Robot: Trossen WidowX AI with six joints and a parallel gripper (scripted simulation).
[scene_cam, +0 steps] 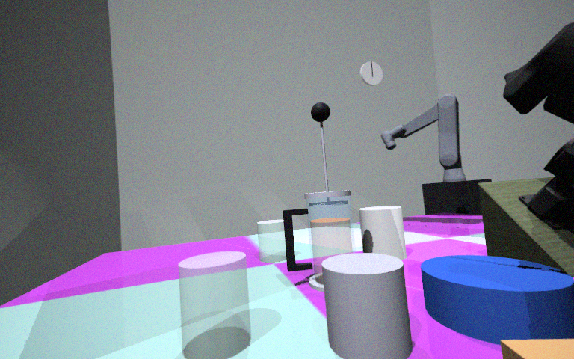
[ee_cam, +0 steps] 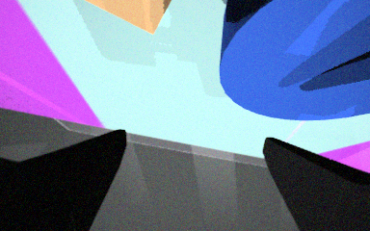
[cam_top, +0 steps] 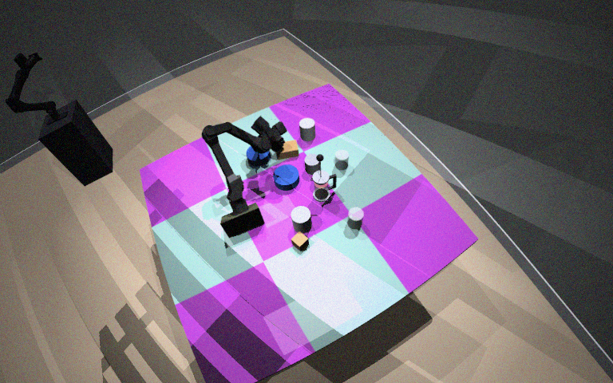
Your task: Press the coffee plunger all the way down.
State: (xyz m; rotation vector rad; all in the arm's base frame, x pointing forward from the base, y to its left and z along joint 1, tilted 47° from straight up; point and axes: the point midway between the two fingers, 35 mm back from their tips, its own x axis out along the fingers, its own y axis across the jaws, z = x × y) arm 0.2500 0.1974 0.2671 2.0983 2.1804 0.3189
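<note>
The glass coffee press lies 130 mm ahead of my gripper tip, 390 mm to the right of it and 40 mm above it. Also, from my gripper tip: small brown block 70 mm behind, 570 mm to the right, 60 mm below.
</note>
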